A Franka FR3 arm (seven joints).
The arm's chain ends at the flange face. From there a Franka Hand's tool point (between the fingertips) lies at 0.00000 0.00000 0.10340 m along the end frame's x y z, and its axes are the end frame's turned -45 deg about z.
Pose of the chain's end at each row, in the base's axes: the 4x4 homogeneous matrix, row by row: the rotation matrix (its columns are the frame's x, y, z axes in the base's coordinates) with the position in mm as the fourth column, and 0 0 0 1 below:
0.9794 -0.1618 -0.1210 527.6; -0.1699 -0.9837 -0.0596 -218.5; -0.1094 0.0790 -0.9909 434.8; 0 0 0 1
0.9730 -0.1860 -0.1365 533.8; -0.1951 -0.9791 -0.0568 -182.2; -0.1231 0.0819 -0.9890 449.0; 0 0 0 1
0.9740 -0.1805 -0.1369 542.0; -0.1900 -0.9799 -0.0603 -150.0; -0.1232 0.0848 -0.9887 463.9; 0 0 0 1
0.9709 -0.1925 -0.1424 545.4; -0.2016 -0.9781 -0.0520 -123.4; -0.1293 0.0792 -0.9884 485.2; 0 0 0 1
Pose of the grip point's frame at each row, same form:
0.8070 0.5781 -0.1210 515.1; 0.5754 -0.8157 -0.0596 -224.7; -0.1332 -0.0215 -0.9909 332.3; 0 0 0 1
0.8195 0.5565 -0.1365 519.7; 0.5544 -0.8303 -0.0568 -188.1; -0.1450 -0.0291 -0.9890 346.7; 0 0 0 1
0.8164 0.5611 -0.1369 527.8; 0.5585 -0.8272 -0.0603 -156.2; -0.1471 -0.0272 -0.9887 361.7; 0 0 0 1
0.8226 0.5504 -0.1424 530.7; 0.5491 -0.8342 -0.0520 -128.8; -0.1474 -0.0354 -0.9884 383.0; 0 0 0 1

